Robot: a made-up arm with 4 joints.
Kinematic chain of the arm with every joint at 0, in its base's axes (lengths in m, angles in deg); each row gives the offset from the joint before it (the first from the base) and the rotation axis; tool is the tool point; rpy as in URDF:
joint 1: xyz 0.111 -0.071 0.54 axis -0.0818 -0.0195 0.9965
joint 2: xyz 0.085 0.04 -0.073 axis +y
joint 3: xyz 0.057 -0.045 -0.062 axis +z
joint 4: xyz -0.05 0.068 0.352 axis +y
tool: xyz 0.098 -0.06 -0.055 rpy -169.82 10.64 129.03
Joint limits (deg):
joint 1: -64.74..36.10
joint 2: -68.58..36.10
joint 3: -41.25..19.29
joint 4: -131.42..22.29
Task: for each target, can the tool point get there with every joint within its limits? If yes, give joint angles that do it. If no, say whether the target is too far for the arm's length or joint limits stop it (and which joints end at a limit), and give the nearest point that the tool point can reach.
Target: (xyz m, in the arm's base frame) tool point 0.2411 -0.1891 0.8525
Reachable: yes | joints -39.93 4.73 -23.74 -100.19
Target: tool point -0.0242 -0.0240 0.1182
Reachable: no: joint limits stop it (at a limit: joint 2, joint 3, joint 4) | nearest point 0.0357 -0.0565 0.6090 | short by 0.495 m
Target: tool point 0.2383 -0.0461 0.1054
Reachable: no: joint limits stop it (at a limit: joint 2, joint 4) | nearest point 0.3740 -0.0241 0.5847 | short by 0.499 m
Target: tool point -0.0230 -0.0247 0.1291
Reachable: no: joint limits stop it (at a limit: joint 2, joint 3, joint 4) | nearest point 0.0357 -0.0565 0.6090 | short by 0.484 m
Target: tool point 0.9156 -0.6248 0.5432
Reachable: no: too far | nearest point 0.4163 -0.2908 0.6676 | short by 0.613 m
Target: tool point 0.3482 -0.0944 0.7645
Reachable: yes | joints -6.59 6.81 2.87 -41.68
